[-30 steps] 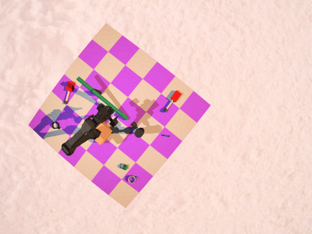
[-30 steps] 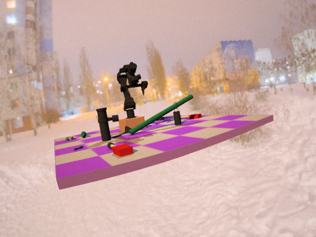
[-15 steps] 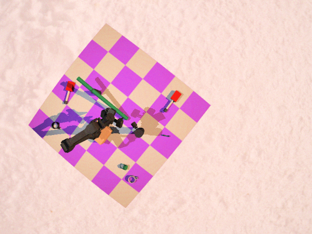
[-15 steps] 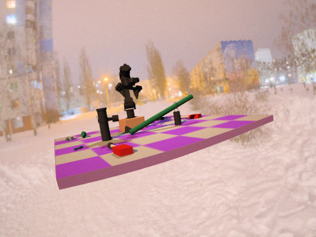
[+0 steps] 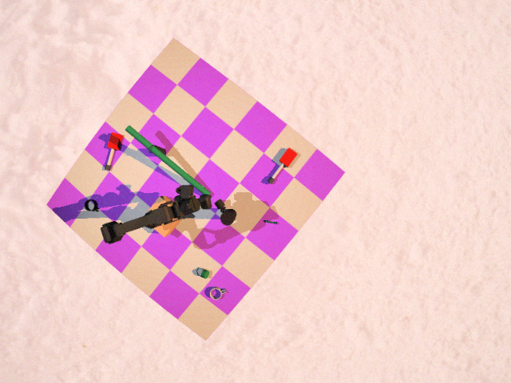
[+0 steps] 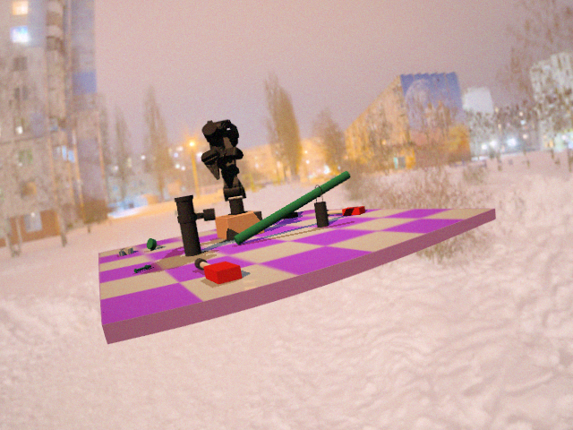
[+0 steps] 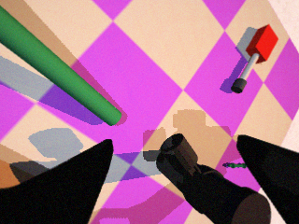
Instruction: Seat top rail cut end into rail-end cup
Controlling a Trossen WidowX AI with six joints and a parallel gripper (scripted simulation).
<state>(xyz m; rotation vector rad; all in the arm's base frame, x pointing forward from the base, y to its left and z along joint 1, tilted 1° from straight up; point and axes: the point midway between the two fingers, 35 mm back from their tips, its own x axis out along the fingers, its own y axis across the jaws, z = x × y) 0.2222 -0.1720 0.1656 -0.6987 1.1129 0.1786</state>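
My gripper tip is 1 cm past the rail-end cup, 9 cm to the left of it and 10 cm above it. Also, from my gripper tip: short dark post (7 cm ahead, 37 cm to the left, 12 cm below); small bolt (3 cm ahead, 38 cm to the right, 22 cm below); small green cap (42 cm behind, 16 cm to the right, 21 cm below).
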